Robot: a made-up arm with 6 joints.
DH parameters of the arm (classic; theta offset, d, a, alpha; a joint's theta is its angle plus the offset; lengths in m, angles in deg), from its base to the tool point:
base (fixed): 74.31 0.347 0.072 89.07
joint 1: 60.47 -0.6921 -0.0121 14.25
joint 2: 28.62 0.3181 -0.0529 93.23
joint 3: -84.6 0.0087 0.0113 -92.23
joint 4: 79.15 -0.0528 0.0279 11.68
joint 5: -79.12 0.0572 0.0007 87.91
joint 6: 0 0.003 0.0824 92.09
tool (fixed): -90.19 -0.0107 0 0
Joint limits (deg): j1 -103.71..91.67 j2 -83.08..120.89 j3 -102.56..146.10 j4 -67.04..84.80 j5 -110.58..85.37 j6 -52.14..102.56
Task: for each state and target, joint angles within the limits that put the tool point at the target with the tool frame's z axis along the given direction. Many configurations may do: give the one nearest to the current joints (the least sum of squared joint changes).
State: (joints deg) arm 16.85 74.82 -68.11 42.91 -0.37 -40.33
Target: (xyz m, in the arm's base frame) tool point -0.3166 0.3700 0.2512 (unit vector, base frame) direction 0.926 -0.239 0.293
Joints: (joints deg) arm 3.28 89.15 -72.75 47.68 -19.76 -25.54
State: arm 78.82 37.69 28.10 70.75 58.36 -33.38
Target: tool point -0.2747 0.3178 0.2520 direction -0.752 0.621 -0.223
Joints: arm 40.65 42.52 60.90 74.10 47.89 17.53
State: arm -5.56 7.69 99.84 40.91 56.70 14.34
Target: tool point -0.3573 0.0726 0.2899 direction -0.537 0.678 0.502
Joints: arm -47.07 12.41 133.67 35.08 56.01 -10.16
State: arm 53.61 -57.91 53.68 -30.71 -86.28 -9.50
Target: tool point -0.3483 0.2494 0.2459 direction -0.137 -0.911 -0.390
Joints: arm 31.88 -83.08 12.26 -9.83 -86.52 -12.27
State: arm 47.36 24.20 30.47 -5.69 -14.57 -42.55
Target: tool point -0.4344 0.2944 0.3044 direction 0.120 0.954 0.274
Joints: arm 33.35 70.38 20.03 -7.55 20.21 -21.01
